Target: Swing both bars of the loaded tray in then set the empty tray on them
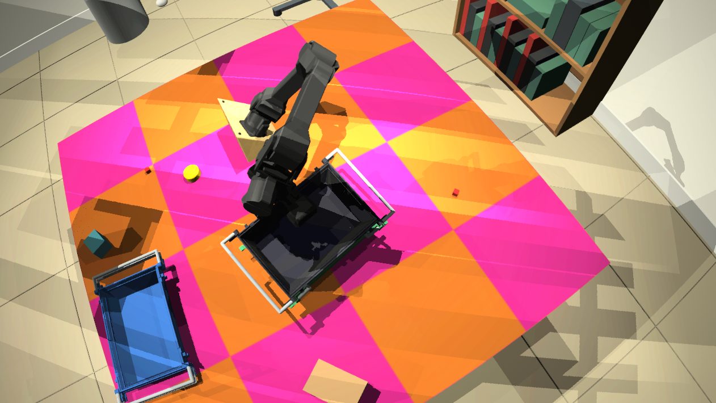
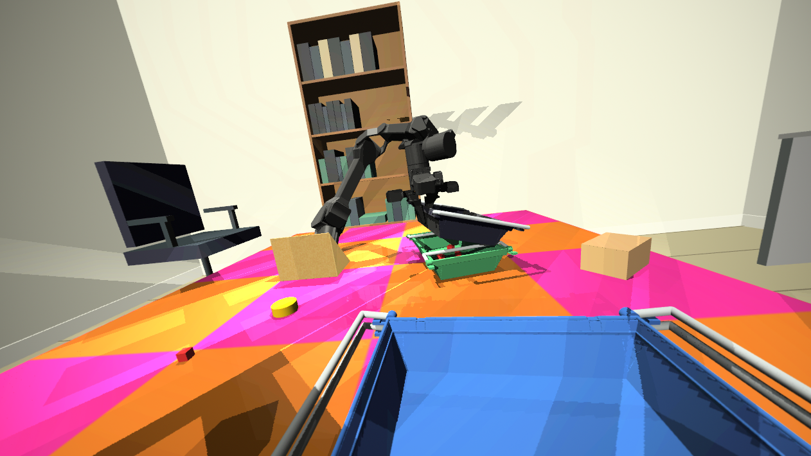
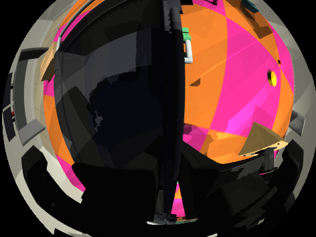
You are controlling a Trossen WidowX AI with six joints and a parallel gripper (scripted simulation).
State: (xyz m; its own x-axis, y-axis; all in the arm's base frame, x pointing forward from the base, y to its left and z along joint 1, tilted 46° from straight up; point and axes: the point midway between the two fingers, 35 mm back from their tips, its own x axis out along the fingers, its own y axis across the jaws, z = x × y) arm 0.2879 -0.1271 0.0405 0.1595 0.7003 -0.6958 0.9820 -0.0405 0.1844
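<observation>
My gripper tip is 8 cm short of the black tray, 1 cm to the right of it and 1 cm below it. The rest, counted from my gripper tip: cyan cube (31 cm behind, 50 cm to the right, 10 cm below); then yellow disc (34 cm behind, 15 cm to the right, 11 cm below); then cardboard box (39 cm ahead, 16 cm to the right, 9 cm below).
</observation>
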